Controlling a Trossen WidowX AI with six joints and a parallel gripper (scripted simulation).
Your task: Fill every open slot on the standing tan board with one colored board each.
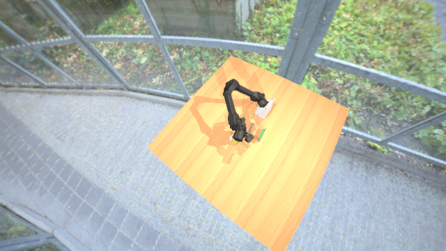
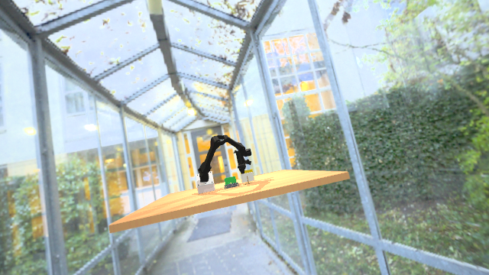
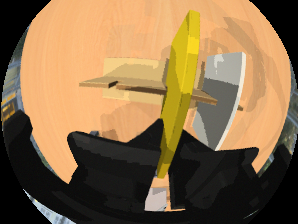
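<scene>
Right now my gripper tip is 30 mm short of the tan board and 30 mm above it. Also, from my gripper tip: green board 120 mm behind, 110 mm to the left, 30 mm below; grey board 30 mm ahead, 50 mm to the right, 20 mm below; yellow board 30 mm ahead.
</scene>
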